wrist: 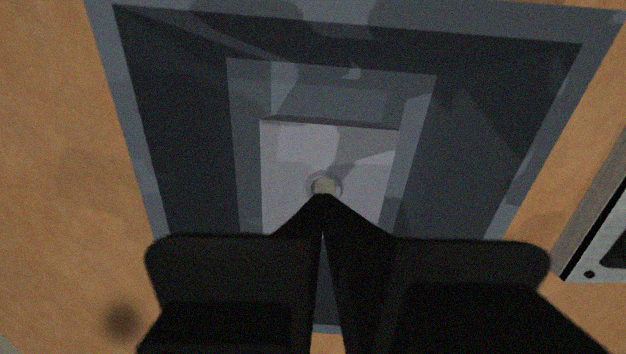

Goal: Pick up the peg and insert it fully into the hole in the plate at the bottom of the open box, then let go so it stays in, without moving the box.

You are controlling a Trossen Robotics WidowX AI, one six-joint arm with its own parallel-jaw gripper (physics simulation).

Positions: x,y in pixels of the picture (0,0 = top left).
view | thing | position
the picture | my gripper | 321,200
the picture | blue-grey box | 480,101
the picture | light grey plate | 357,156
